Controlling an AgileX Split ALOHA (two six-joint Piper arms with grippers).
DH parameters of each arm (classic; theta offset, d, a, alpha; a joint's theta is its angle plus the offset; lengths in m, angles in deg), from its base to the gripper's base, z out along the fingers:
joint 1: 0 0.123 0 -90
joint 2: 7.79 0 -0.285 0
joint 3: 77.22 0 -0.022 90
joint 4: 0 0.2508 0 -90
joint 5: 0 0 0.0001 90
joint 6: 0 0.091 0 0
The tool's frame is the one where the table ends.
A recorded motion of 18 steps. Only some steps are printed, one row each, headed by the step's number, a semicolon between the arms.
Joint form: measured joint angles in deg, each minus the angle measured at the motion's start. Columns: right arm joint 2, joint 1, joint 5, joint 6, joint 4, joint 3; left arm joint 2, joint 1, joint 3, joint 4, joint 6, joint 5.
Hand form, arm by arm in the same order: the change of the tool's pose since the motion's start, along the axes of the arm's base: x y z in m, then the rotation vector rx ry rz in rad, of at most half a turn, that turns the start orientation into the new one. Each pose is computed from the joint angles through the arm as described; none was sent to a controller.
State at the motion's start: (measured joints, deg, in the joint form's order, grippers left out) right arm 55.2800 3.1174 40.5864 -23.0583 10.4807 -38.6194; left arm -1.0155 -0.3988 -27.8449 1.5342 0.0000 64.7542
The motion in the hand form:
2: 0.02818 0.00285 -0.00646 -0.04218 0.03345 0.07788; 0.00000 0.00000 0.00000 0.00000 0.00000 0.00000
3: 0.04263 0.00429 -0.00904 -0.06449 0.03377 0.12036; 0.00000 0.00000 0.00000 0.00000 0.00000 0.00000
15: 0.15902 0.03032 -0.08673 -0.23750 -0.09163 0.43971; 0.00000 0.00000 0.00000 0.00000 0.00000 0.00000
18: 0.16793 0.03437 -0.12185 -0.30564 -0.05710 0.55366; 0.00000 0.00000 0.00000 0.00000 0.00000 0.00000
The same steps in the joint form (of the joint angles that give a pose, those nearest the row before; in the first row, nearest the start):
2: 7.59 0.00 -1.52 -6.49 1.68 -3.24; 0.00 0.00 0.00 0.00 0.00 0.00
3: 11.12 0.00 -2.71 -10.20 2.68 -5.02; 0.00 0.00 0.00 0.00 0.00 0.00
15: 41.63 2.86 -24.30 -54.63 26.82 -14.94; 0.00 0.00 0.00 0.00 0.00 0.00
18: 47.99 3.42 -26.56 -68.34 33.09 -15.03; 0.00 0.00 0.00 0.00 0.00 0.00

